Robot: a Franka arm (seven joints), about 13 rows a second.
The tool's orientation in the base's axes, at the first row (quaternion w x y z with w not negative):
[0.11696, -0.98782, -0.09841, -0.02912]
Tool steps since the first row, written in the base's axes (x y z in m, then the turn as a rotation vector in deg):
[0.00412, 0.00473, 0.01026, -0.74, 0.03, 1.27]
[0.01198, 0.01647, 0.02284, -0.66, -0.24, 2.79]
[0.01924, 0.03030, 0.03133, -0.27, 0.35, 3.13]
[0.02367, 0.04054, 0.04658, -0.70, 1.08, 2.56]
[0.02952, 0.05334, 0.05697, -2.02, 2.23, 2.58]
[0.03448, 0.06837, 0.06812, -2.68, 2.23, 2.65]
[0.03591, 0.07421, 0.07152, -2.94, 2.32, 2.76]
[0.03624, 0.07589, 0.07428, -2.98, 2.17, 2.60]
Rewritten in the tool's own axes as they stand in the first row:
[0.00575, -0.00599, -0.00870, -0.62, -0.46, -1.25]
[0.01666, -0.01844, -0.01786, -0.47, -0.53, -2.79]
[0.02704, -0.03207, -0.02258, 0.05, -1.09, -2.97]
[0.03453, -0.04438, -0.03481, -0.28, -1.75, -2.25]
[0.04349, -0.05774, -0.04166, -1.35, -3.11, -2.05]
[0.05207, -0.07359, -0.04876, -1.99, -3.26, -2.14]
[0.05484, -0.07963, -0.05063, -2.22, -3.43, -2.23]
[0.05570, -0.08179, -0.05290, -2.30, -3.25, -2.11]

